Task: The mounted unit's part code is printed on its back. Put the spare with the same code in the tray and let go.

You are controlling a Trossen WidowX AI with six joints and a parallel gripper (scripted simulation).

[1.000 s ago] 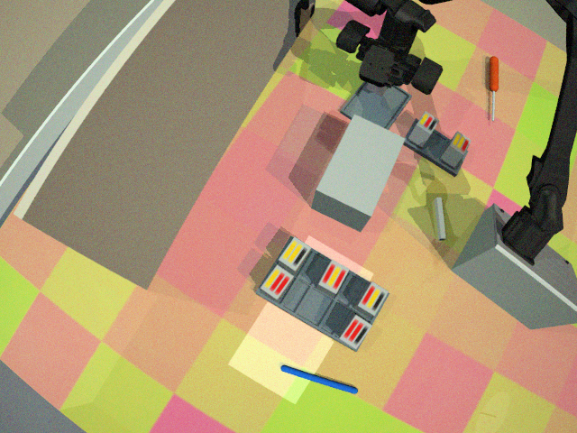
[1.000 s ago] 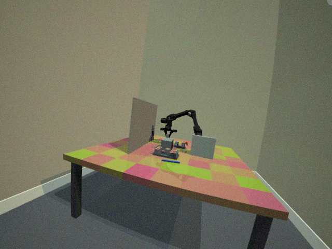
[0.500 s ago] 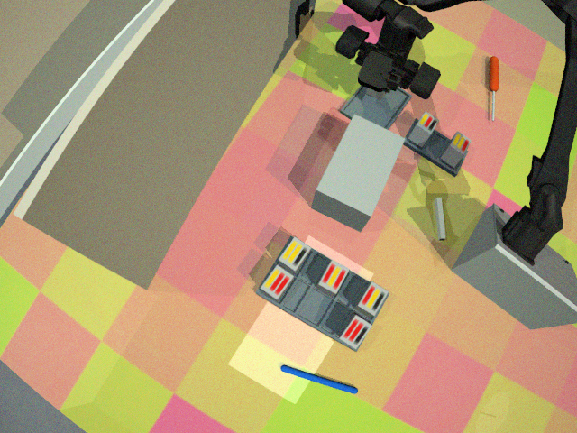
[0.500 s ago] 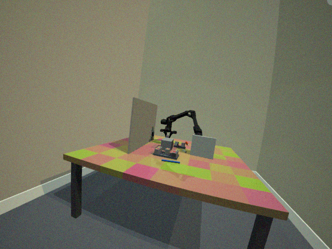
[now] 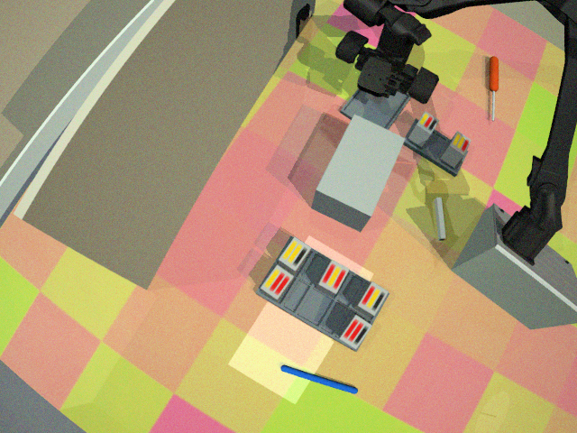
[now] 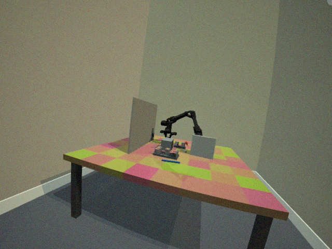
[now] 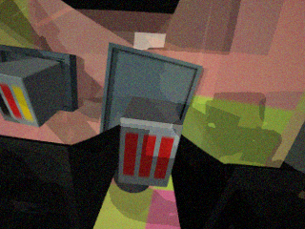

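My gripper tip is now 50 mm above the grey tray and 10 mm past it. Round my gripper tip: upright panel (210 mm to the left, 190 mm ahead, 170 mm above); then spare (20 mm above); then blue stick (500 mm to the left, 210 mm behind, 50 mm below).
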